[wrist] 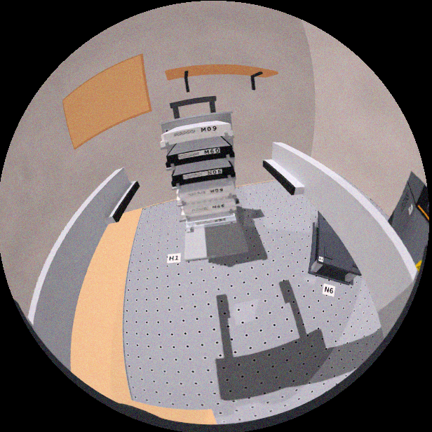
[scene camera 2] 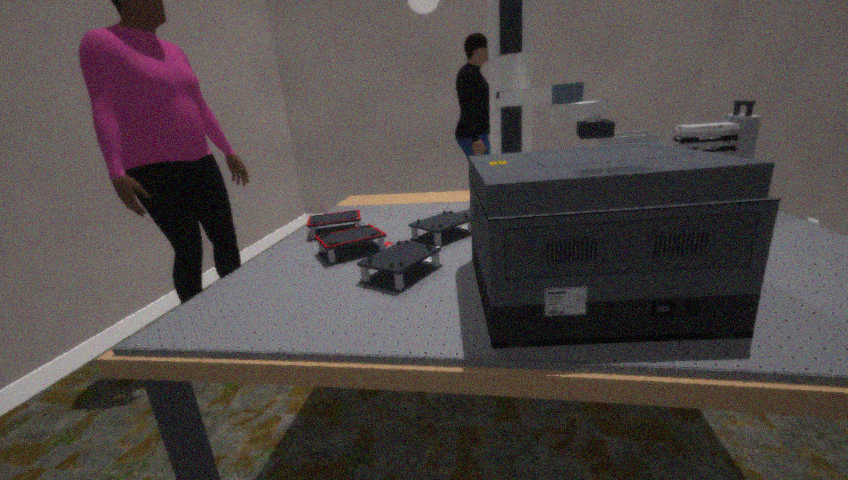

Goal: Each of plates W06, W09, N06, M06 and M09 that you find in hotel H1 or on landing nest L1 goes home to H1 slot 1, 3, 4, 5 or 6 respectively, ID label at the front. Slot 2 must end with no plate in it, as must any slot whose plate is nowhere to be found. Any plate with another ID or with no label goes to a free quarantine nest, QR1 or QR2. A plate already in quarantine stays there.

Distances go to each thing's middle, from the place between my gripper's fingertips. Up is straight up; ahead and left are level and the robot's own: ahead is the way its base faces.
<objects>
My gripper is now 28 cm short of the dark nest N6 (wrist: pixel 341 259), 3 cm to the left of it and 18 cm above it. Round my hand: landing nest L1 (scene camera 2: pixel 413 253) (49 cm ahead, 67 cm to the right, 18 cm below).
</objects>
